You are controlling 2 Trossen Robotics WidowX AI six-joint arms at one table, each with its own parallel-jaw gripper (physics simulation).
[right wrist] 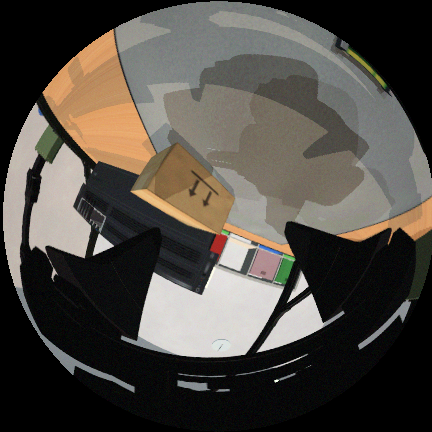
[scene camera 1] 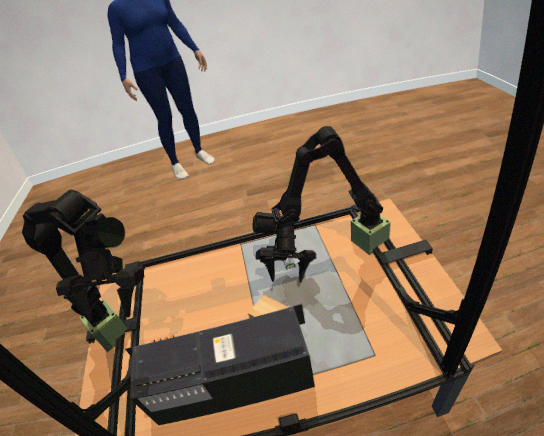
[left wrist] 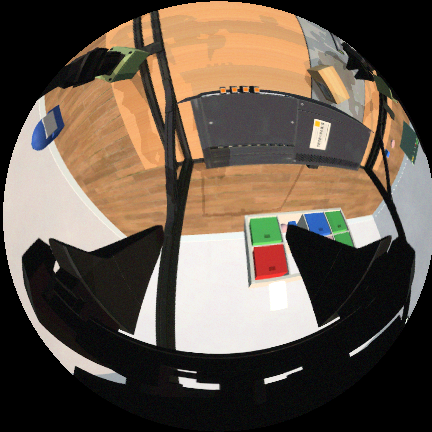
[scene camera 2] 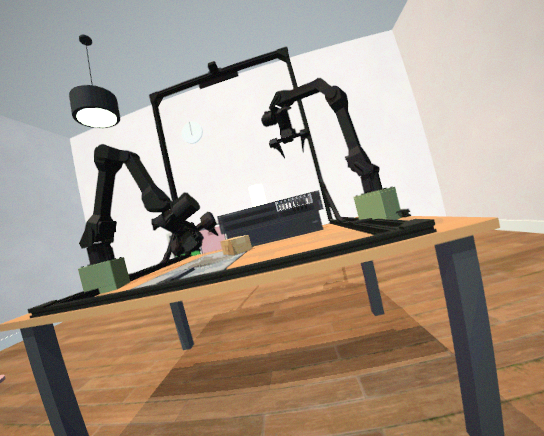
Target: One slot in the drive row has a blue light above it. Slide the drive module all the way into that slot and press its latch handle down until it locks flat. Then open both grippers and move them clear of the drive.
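Places are measured from the left arm's base along level axes (x left, y back, z up), in centimetres.
Pixels of known places: left gripper, fingertip midpoint: (scene camera 1: 109, 319) (left wrist: 226, 231) (scene camera 2: 293, 155); right gripper, fingertip midpoint: (right wrist: 224, 231) (scene camera 1: 287, 282) (scene camera 2: 209, 242); left arm's base, link origin: (scene camera 1: 97, 316) (scene camera 2: 373, 191); right arm's base, link origin: (scene camera 1: 370, 221) (scene camera 2: 102, 262).
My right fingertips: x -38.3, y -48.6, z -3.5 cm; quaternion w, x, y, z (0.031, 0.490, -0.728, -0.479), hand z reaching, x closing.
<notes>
For each thing: its top centre in the pictures, then the offset to it from my right fingertips. Level surfaces: height alone.
- drive module, top centre: (scene camera 2: 176, 274) (scene camera 1: 287, 252) dx +13.0, dy -14.2, dz -6.1 cm
- grey mat, surface height: dz -7.0 cm
- dark drive chassis, top centre: (left wrist: 310, 135) (scene camera 1: 213, 352) (right wrist: 123, 243) (scene camera 2: 268, 204) dx -6.8, dy +33.4, dz +10.4 cm
- cardboard box, top centre: (right wrist: 172, 212) (scene camera 1: 271, 311) (left wrist: 335, 84) (scene camera 2: 233, 238) dx -3.0, dy +10.9, dz -1.0 cm
The drive module (scene camera 1: 290, 265) (right wrist: 367, 67) lies on the grey mat (scene camera 1: 350, 345), a yellow-green stripe on it; in the right wrist view it is cut off at the upper right edge. The dark drive chassis (scene camera 1: 265, 340) (scene camera 2: 265, 220) (left wrist: 245, 125) stands at the table's far side from scene camera 2. Its drive row (scene camera 2: 294, 201) (right wrist: 91, 214) is too small to tell slots apart, and no blue light shows. My right gripper (scene camera 1: 286, 284) (right wrist: 224, 231) is open and empty above the mat, near the module. My left gripper (scene camera 2: 293, 154) (left wrist: 226, 231) is open and empty, high up and apart from the chassis.
A cardboard box (scene camera 1: 268, 305) (scene camera 2: 236, 245) (left wrist: 327, 84) (right wrist: 187, 187) stands between the right gripper and the chassis, at the mat's edge. Black frame rails border the table, with upright posts. A person (scene camera 1: 155, 60) stands beyond the table.
</notes>
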